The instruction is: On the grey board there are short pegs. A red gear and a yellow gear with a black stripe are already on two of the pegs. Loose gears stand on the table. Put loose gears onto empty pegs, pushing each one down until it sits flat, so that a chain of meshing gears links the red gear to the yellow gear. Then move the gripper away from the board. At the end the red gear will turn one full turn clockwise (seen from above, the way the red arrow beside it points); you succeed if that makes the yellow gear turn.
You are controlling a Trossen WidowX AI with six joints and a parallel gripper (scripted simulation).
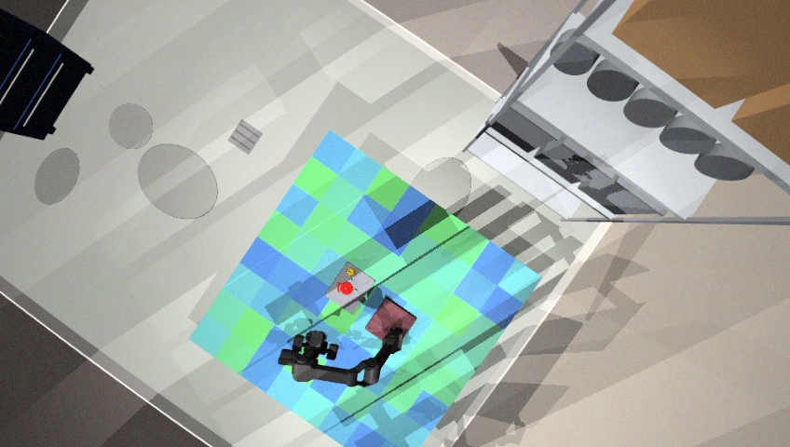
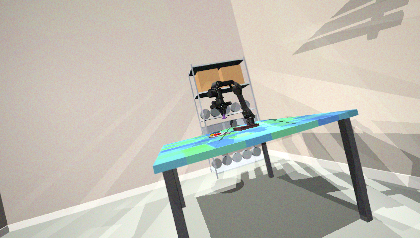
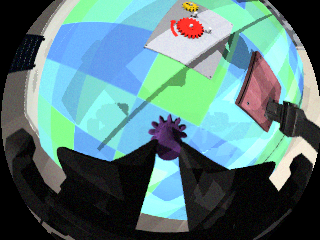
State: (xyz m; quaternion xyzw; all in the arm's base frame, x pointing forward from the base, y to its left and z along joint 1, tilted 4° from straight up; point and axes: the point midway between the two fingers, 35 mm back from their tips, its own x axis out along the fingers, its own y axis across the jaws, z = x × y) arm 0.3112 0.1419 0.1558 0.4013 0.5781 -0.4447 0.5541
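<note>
My gripper tip is 2 cm short of the red gear, 21 cm to the left of it and 15 cm above it. From my gripper tip the other things lie so: purple gear: 1 cm below.
</note>
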